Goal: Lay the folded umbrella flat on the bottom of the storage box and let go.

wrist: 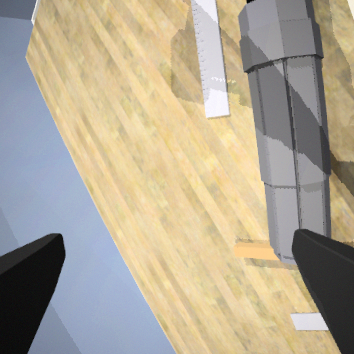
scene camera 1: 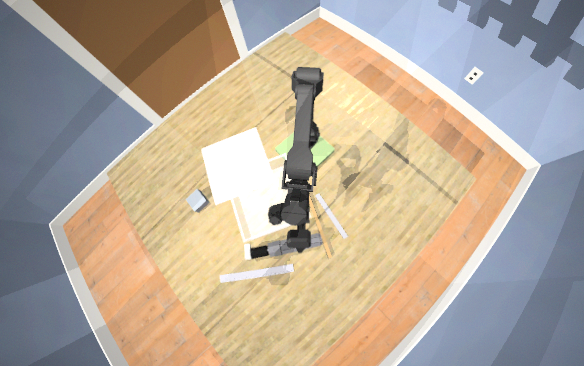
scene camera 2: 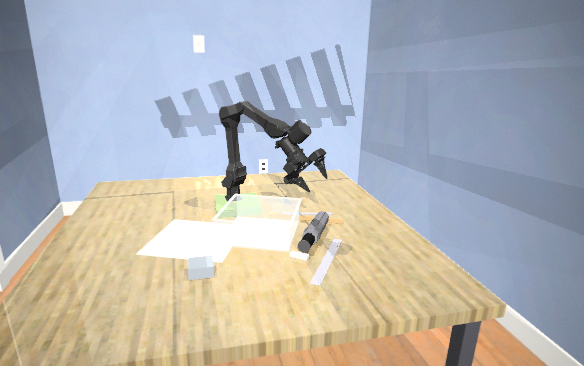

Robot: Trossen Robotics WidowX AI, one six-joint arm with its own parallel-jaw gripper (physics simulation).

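Places are measured from the arm's base along level axes (x right, y ahead, z up), in centimetres.
Pixels of known places: gripper, between the fingertips: [wrist: 179, 243] [scene camera 2: 318, 185].
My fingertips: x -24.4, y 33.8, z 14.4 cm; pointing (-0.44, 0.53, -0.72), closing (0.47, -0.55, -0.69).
Ahead of a thing's pixels: the offset from my fingertips to its top centre.
The folded umbrella, grey with a black handle {dx +3.2, dy +5.3, dz -11.9 cm} [scene camera 1: 276, 248] [scene camera 2: 315, 232] [wrist: 290, 120], lies on the table beside the storage box, outside it. The storage box {dx +20.6, dy -4.1, dz -8.0 cm} [scene camera 1: 242, 220] [scene camera 2: 295, 222] has clear walls and a white bottom, and stands upright; the arm hides part of it in the first scene view. My gripper [scene camera 2: 317, 184] [wrist: 179, 243] is open and empty. It hangs above the table, over the umbrella's far part. In the wrist view the umbrella runs down the right side, its tip beside the right finger; the left finger is well away from it.
A ruler {dx +5.4, dy +21.5, dz -17.4 cm} [scene camera 1: 257, 273] [scene camera 2: 327, 262] [wrist: 215, 75] lies beside the umbrella. An orange stick {dx +0.2, dy -10.1, dz -16.5 cm} [scene camera 1: 324, 240] [scene camera 2: 336, 221] [wrist: 252, 249] and a pale strip {dx -2.7, dy -15.5, dz -17.5 cm} [scene camera 1: 331, 216] [wrist: 309, 321] lie near its tip. A white sheet {dx +43.7, dy -6.7, dz -17.6 cm} [scene camera 1: 235, 162] [scene camera 2: 185, 237], grey block {dx +44.6, dy +16.5, dz -14.1 cm} [scene camera 1: 197, 200] [scene camera 2: 201, 268] and green pad [scene camera 1: 322, 150] are near the box.
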